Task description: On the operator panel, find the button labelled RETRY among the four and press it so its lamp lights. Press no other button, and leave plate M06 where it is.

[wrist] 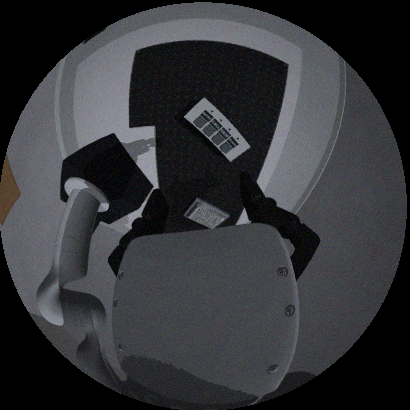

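The operator panel (204, 106) is a pale slanted box above the middle of the wrist view, tilted from upper left to lower right. It carries a row of several dark square buttons with small labels and dots above them; the labels are too small and dim to read, so I cannot tell which is RETRY. No dot looks lit. A pale plate with many wells (206, 215) sits on a holder between the fingers in the view, near the gripper's housing; its name does not show. My gripper (200, 190) is open and empty, its fingertips apart, above the board and short of the panel in the view.
A dark perforated board (165, 80) lies under the panel and plate, on a pale table (100, 90). A black box-like body (107, 172) joined to a grey curved arm part (75, 240) stands at the left. An orange patch (8, 192) shows at the far left edge.
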